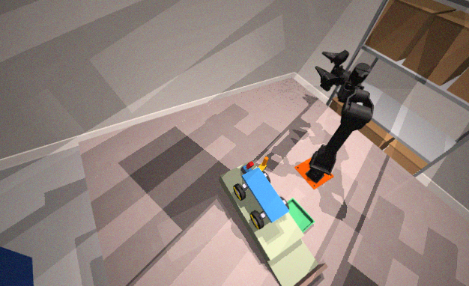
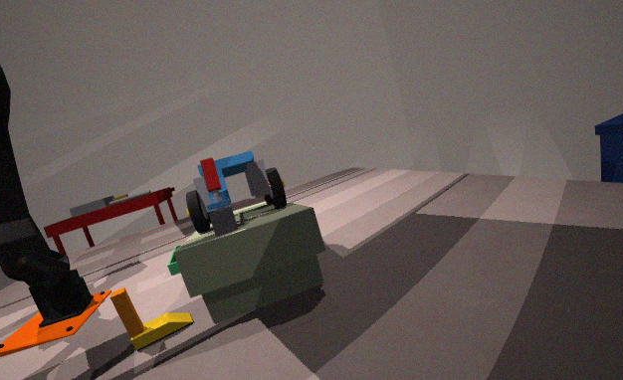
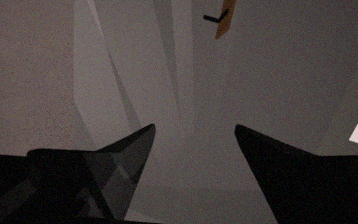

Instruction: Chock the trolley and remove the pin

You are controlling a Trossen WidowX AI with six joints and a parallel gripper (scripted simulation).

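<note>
Right now the yellow chock is 430 mm ahead of my gripper tip, 140 mm to the left of it and 310 mm below it. Also, from my gripper tip: blue trolley (580 mm ahead, 260 mm to the left, 220 mm below); red-headed stop pin (550 mm ahead, 150 mm to the left, 200 mm below); green tray (480 mm ahead, 380 mm to the left, 340 mm below).
</note>
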